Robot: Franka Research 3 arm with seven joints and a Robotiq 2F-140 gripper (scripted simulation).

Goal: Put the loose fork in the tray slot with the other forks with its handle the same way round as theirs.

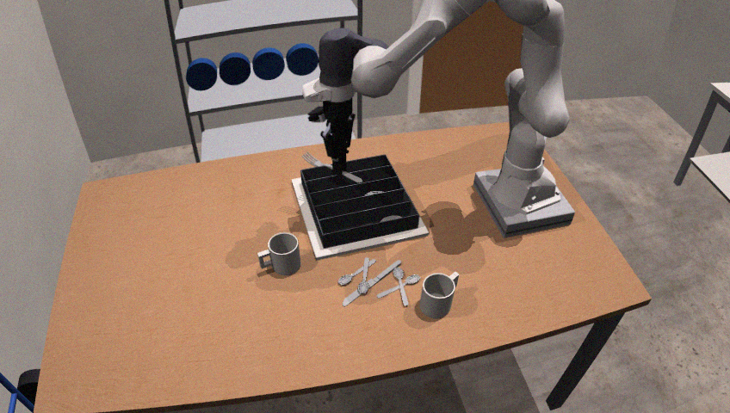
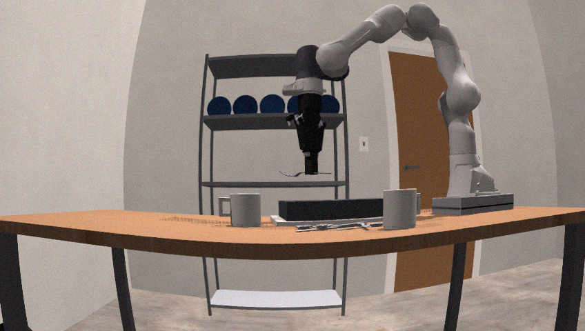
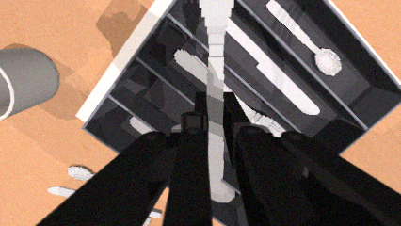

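Now: the black cutlery tray 5 cm behind my hand and 14 cm below it. Also, from my hand: small spoon (7 cm behind, 12 cm to the right, 16 cm below); grey mug (19 cm ahead, 18 cm to the left, 14 cm below).
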